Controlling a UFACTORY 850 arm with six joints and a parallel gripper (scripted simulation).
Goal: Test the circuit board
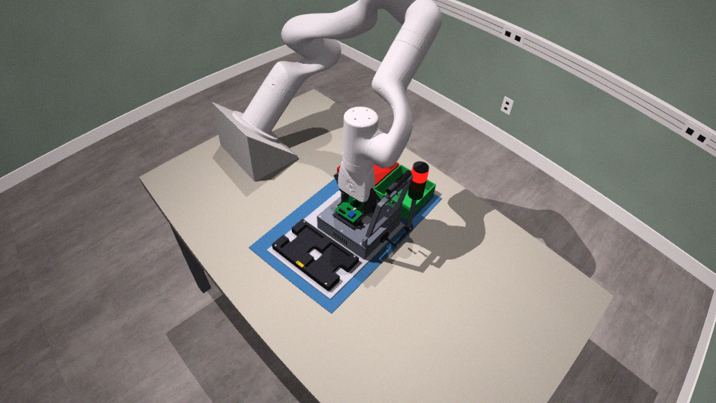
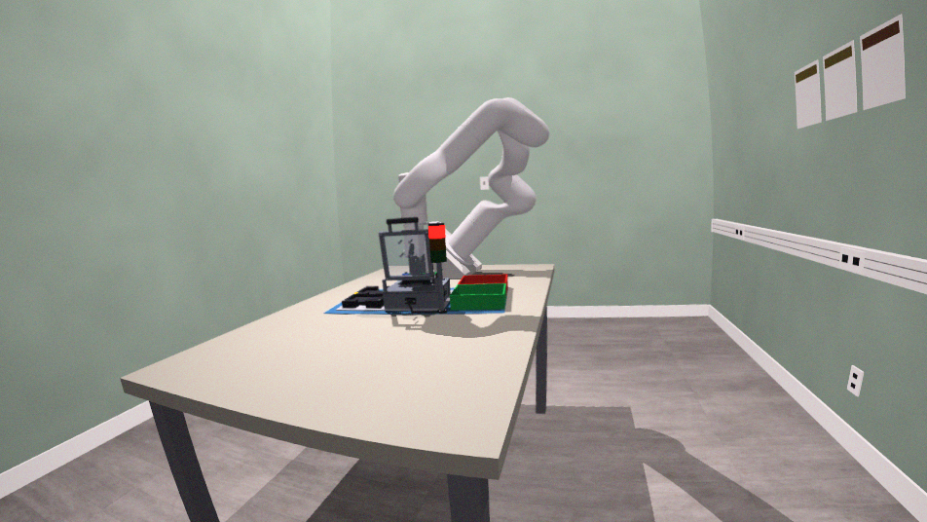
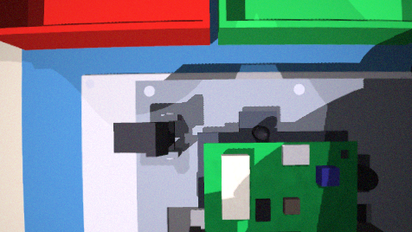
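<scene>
The green circuit board lies 1 cm below my hand. Also, from my hand: black latch part (7 cm behind, 5 cm to the left, 1 cm below); then green bin (1 cm ahead, 20 cm to the left, 8 cm below); then lid (11 cm ahead, 2 cm to the left, 9 cm above).
</scene>
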